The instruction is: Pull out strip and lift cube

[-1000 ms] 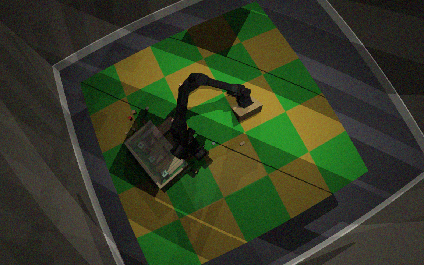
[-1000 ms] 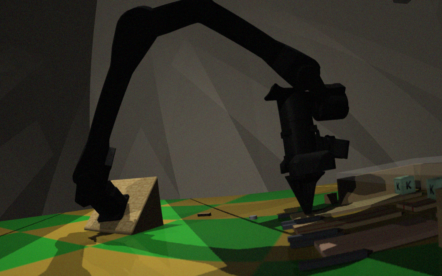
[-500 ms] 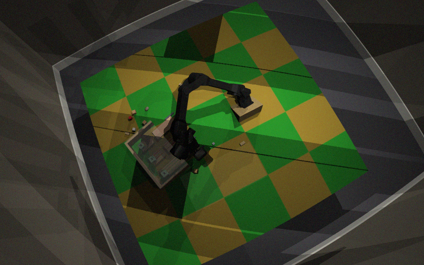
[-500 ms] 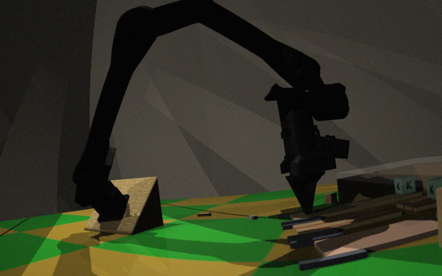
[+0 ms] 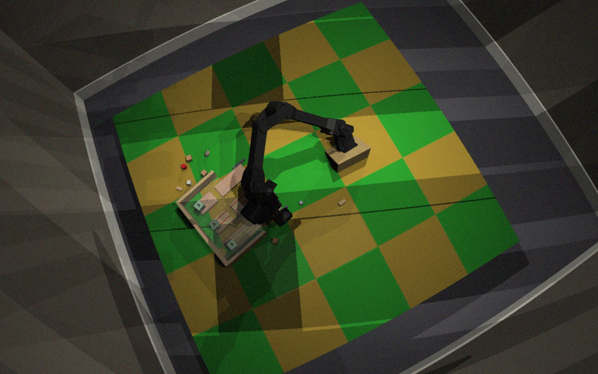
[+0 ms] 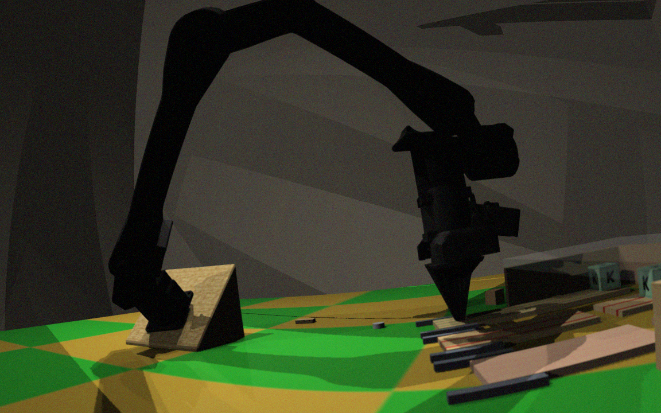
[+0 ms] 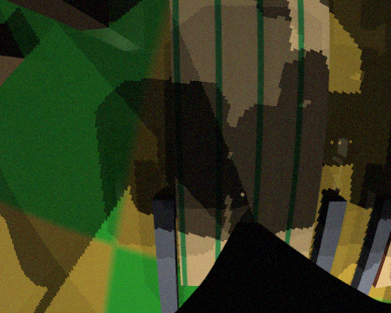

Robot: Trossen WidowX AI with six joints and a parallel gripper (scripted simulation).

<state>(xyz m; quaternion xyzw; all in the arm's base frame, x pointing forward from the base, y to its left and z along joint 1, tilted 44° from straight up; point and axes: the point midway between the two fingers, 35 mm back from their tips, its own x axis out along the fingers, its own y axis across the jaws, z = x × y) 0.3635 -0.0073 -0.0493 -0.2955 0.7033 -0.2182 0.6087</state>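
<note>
My gripper tip is now 10 cm past the grey disc and 4 cm to the right of it.
</note>
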